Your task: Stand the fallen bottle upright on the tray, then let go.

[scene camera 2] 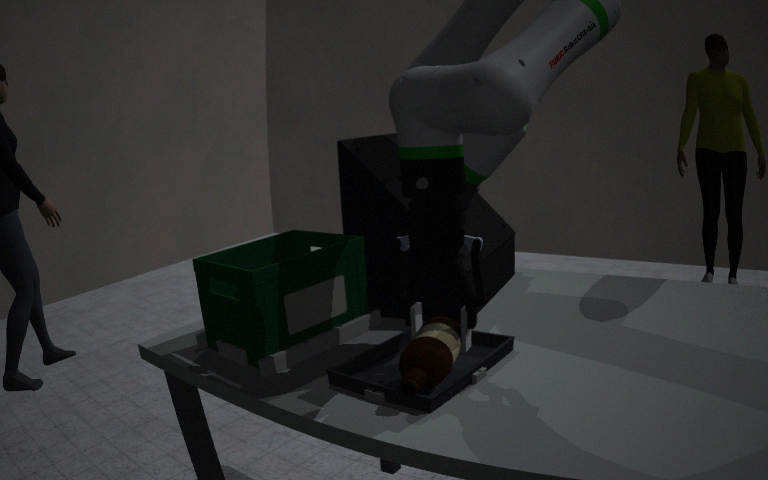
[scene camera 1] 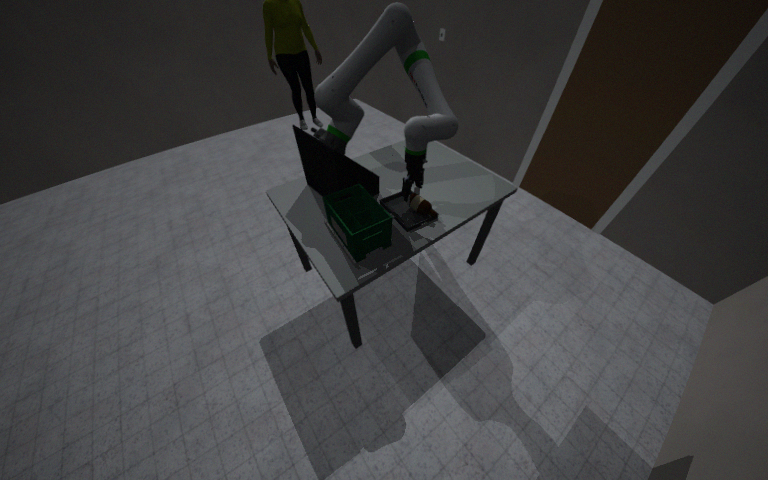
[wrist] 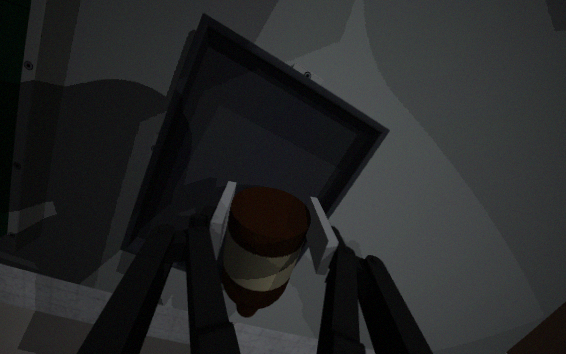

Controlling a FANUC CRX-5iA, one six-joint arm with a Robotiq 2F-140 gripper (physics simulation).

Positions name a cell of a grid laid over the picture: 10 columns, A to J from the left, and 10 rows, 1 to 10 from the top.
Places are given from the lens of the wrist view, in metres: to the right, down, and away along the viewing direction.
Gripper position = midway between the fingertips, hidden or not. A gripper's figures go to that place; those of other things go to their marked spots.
my gripper (wrist: E6): -0.01, 0.03, 0.21
brown bottle (wrist: E7): -0.01, 0.04, 0.16
